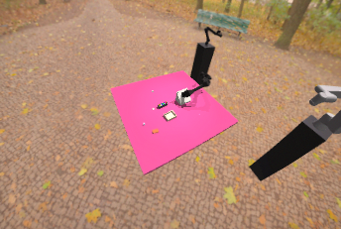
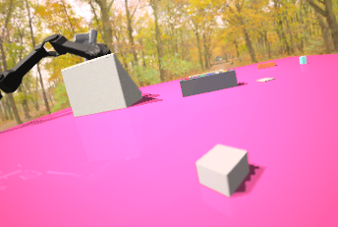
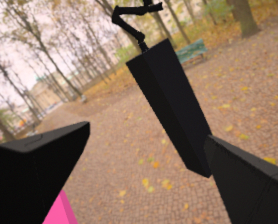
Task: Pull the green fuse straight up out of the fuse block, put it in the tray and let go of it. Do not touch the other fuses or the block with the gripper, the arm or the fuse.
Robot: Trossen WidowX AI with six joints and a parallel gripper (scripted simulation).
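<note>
Now: the green fuse 85 cm ahead of my gripper tip, 30 cm to the left of it and 11 cm below it. The rest, counted from my gripper tip: grey cube (89 cm ahead, 13 cm below, 1 cm to the right); then purple fuse (83 cm ahead, 30 cm to the left, 11 cm below); then blue fuse (87 cm ahead, 30 cm to the left, 11 cm below).
</note>
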